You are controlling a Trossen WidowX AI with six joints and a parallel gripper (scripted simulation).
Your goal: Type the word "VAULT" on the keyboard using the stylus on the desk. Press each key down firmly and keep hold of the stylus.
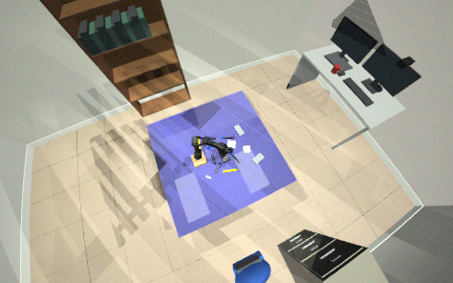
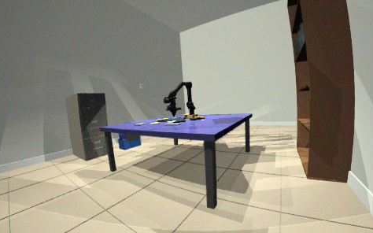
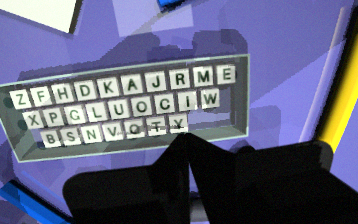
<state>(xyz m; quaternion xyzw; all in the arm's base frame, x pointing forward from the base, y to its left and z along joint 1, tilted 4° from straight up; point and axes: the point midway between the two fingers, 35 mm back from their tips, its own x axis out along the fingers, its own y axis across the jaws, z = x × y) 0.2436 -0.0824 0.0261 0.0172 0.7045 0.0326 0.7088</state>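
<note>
Now: the blue stylus 150 mm to the left of my gripper tip, 120 mm behind it and 40 mm below it. Also, from my gripper tip: yellow pen (170 mm to the right, 30 mm below, 20 mm ahead); white paper (140 mm ahead, 100 mm to the left, 40 mm below).
</note>
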